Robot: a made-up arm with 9 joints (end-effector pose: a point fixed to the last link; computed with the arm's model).
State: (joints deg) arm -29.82 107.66 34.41 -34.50 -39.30 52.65 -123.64 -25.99 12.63
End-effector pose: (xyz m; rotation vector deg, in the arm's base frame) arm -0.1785 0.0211 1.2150 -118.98 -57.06 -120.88
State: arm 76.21 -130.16 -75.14 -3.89 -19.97 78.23 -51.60 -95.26 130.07
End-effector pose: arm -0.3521 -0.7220 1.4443 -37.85 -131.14 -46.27
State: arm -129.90 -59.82 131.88 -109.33 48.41 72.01 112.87 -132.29 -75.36
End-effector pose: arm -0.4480 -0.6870 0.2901 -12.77 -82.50 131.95
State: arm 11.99 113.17 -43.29 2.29 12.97 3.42 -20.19 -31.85 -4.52
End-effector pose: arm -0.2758 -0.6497 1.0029 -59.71 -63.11 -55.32
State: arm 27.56 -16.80 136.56 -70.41 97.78 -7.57 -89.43 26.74 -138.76
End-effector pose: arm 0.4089 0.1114 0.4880 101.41 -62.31 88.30
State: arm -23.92 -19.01 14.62 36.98 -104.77 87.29 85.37 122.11 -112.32
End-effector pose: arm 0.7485 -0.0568 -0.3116 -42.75 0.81 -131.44
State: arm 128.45 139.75 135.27 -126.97 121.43 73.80 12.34 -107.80 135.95
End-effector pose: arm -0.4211 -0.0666 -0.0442 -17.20 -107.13 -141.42
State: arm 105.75 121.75 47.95 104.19 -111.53 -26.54 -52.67 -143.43 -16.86
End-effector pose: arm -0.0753 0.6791 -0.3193 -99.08 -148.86 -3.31
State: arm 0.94 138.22 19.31 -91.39 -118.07 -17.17 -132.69 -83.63 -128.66
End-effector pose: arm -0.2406 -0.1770 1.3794 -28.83 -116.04 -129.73
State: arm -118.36 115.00 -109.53 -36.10 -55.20 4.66 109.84 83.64 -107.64
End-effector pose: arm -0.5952 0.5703 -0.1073 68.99 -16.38 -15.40
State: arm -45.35 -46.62 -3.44 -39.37 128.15 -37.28 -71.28 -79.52 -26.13
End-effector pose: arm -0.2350 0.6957 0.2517 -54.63 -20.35 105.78
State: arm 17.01 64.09 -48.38 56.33 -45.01 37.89 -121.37 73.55 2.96
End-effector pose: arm 0.0221 -1.0532 0.5061 11.96 127.17 90.81
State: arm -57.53 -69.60 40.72 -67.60 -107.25 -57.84 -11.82 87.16 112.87
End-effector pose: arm 0.2162 0.3922 0.1611 75.35 -85.54 3.97
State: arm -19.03 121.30 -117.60 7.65 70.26 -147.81 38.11 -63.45 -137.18
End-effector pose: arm -0.0262 -0.7638 0.6028 1.15 -48.80 -66.14
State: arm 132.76 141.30 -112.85 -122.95 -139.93 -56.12 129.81 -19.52 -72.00
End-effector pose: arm 0.8314 0.4395 -0.0393 90.30 31.88 14.96
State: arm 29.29 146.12 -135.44 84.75 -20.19 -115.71 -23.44 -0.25 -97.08
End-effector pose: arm -0.2780 -0.2682 0.6408 -98.14 -72.65 -18.02
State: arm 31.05 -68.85 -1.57 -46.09 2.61 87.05 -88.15 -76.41 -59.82
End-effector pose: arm -0.7233 -0.3229 0.3915 14.47 20.37 -174.98
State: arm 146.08 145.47 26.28 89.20 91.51 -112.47 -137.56 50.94 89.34
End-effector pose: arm -0.5214 0.9032 0.9880 75.50 -94.87 4.87
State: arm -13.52 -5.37 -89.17 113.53 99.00 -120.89 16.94 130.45 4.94
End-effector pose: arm -0.2790 -0.3332 0.5600 104.14 101.90 -93.49
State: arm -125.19 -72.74 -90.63 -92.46 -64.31 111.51 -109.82 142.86 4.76
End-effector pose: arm 0.1023 0.3722 1.2714 17.20 51.26 -53.69
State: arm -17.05 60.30 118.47 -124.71 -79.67 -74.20 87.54 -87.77 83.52
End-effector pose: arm 0.9662 0.3336 0.3462 107.19 -34.29 67.68
